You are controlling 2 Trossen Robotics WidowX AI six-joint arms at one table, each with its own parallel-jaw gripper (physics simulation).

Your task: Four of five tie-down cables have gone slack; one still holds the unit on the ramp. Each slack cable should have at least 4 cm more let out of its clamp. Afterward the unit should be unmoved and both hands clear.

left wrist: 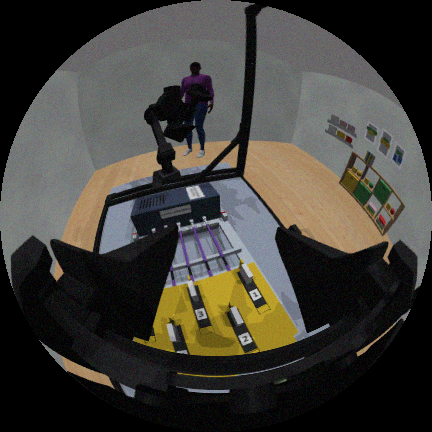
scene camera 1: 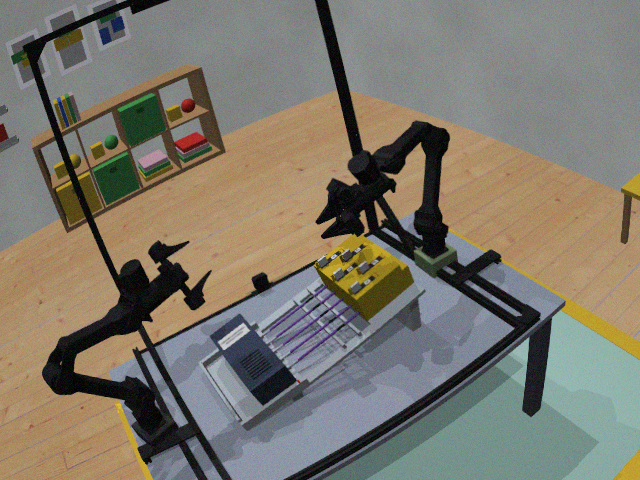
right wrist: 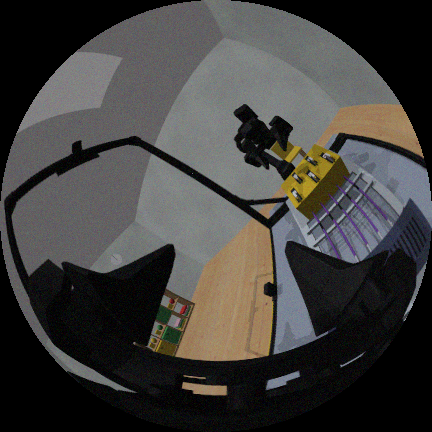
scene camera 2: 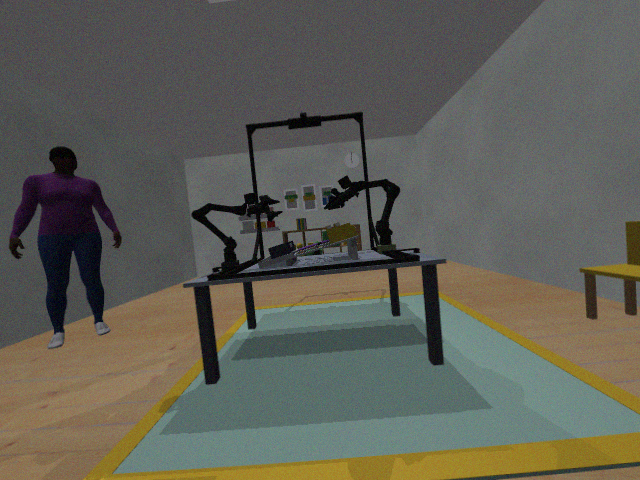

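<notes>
A dark blue unit (scene camera 1: 253, 361) (left wrist: 175, 207) sits at the low end of the grey ramp (scene camera 1: 223, 390). Several purple cables (scene camera 1: 310, 338) (left wrist: 200, 245) run from it to a yellow clamp block (scene camera 1: 385, 294) (left wrist: 220, 295) (right wrist: 322, 187) at the high end. The block carries clamps with white levers; labels 1, 2 and 3 show in the left wrist view. Which cables are slack I cannot tell. My left gripper (scene camera 1: 319, 229) (left wrist: 228, 232) is open and empty, above the block and apart from it. My right gripper (scene camera 1: 199, 255) (right wrist: 231, 249) is open and empty, raised high beyond the unit's end of the ramp.
The table (scene camera 1: 465, 320) has black rails along its edges and a tall black frame (scene camera 1: 338, 67) (scene camera 2: 253, 170) rises behind. A small black block (scene camera 1: 261, 282) stands at the far rail. A person (scene camera 2: 67, 206) stands left of the table in scene camera 2.
</notes>
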